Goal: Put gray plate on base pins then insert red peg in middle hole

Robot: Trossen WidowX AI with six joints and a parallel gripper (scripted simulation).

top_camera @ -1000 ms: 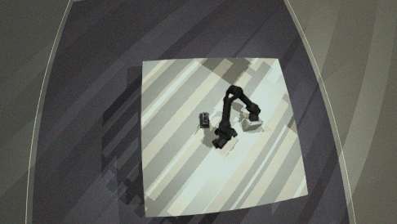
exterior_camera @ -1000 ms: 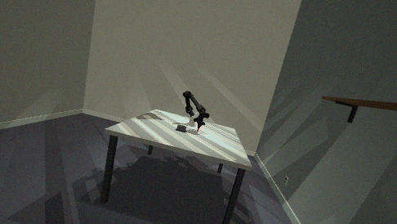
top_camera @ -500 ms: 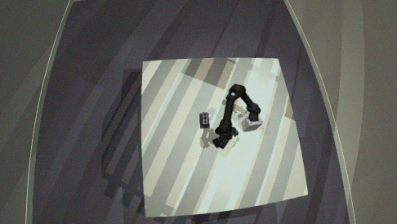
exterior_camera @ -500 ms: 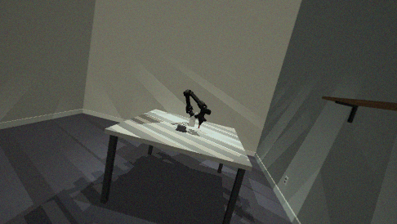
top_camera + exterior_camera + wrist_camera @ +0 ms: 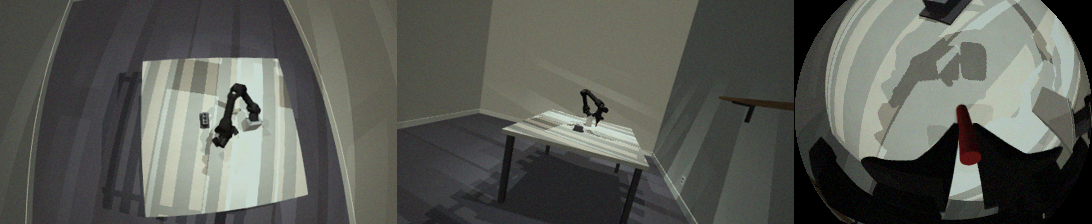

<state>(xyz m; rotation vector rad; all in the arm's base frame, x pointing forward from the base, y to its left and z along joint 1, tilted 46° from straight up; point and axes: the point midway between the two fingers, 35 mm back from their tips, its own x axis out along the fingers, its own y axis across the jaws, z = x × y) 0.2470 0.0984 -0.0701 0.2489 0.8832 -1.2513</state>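
Now: gripper tip 11 cm short of the gray plate, 19 cm to the left of it and 6 cm above it. From my gripper tip the other things lie so: red peg (right at my gripper tip).
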